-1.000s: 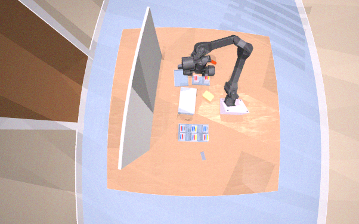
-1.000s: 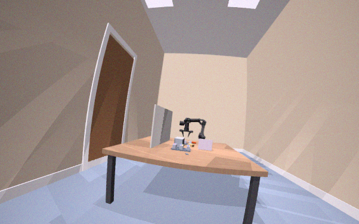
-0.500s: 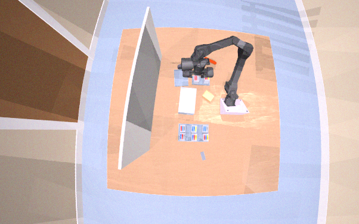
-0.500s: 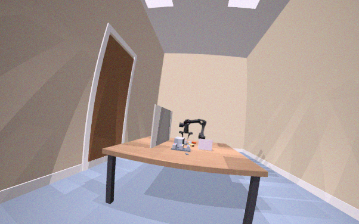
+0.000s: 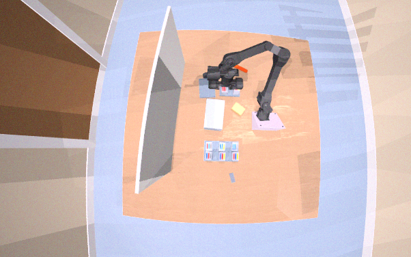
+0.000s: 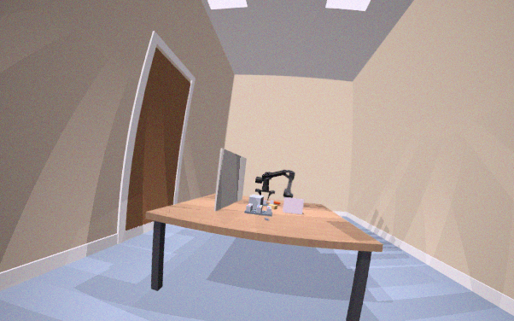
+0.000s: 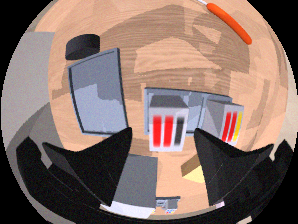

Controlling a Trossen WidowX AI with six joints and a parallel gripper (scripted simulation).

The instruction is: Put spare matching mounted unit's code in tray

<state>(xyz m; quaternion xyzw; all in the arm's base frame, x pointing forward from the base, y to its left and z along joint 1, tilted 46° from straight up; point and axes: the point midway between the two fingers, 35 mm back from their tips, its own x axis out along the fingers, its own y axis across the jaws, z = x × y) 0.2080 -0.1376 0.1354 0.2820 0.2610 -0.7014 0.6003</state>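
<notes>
Now: the low grey holder 40 mm behind my gripper tip and 40 mm below it. Round my gripper tip: flat grey tray (100 mm ahead, 30 mm to the right, 50 mm below); tall grey panel (300 mm ahead, 110 mm to the left, 180 mm above).
</notes>
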